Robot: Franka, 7 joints.
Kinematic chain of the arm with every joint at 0, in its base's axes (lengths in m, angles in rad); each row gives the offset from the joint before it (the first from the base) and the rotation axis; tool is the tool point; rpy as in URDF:
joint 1: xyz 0 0 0.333 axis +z
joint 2: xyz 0 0 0 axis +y
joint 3: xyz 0 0 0.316 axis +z
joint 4: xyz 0.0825 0 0 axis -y
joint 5: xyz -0.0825 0 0.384 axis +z
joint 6: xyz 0 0 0 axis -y
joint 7: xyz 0.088 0 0 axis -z
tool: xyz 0 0 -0.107 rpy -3.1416 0 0
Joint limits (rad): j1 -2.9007..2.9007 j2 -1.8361..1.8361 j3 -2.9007..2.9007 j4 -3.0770..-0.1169 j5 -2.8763..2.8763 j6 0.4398..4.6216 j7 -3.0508..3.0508
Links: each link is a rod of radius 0.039 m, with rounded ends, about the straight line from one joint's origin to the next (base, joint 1, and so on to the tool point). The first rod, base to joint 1, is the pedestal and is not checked.
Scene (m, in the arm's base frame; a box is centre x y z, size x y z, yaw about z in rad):
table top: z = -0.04
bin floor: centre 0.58 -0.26 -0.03 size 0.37 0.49 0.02 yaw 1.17
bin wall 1: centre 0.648 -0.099 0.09 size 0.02 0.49 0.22 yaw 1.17
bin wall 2: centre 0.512 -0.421 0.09 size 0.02 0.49 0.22 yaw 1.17
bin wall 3: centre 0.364 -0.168 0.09 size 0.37 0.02 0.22 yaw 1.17
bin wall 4: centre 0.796 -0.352 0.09 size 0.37 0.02 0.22 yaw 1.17
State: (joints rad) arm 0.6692 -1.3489 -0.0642 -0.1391 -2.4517 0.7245 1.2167
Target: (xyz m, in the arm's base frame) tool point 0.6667 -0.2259 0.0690
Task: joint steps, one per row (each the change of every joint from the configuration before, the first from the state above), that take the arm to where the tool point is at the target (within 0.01 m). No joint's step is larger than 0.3 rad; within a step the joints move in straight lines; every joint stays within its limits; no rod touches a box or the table.
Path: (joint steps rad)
1: 0.2893 -0.0120 -0.0137 0.0032 0.0106 -0.0010 0.0000
2: 0.2894 -0.0120 -0.0136 0.0031 0.0106 -0.0011 0.0000
3: 0.2893 -0.0120 -0.0137 0.0032 0.0106 -0.0010 0.0000
4: 0.2893 -0.0119 -0.0136 0.0032 0.0106 -0.0010 0.0000
5: 0.2894 -0.0120 -0.0137 0.0032 0.0106 -0.0011 0.0000
6: 0.2893 -0.0120 -0.0136 0.0031 0.0106 -0.0010 0.0000
7: 0.2893 -0.0120 -0.0137 0.0032 0.0106 -0.0010 0.0000
8: 0.0063 -0.2016 -0.0235 0.0000 -0.0271 0.1759 0.0000
9: 0.0064 -0.2017 -0.0235 0.0000 -0.0272 0.1760 0.0000

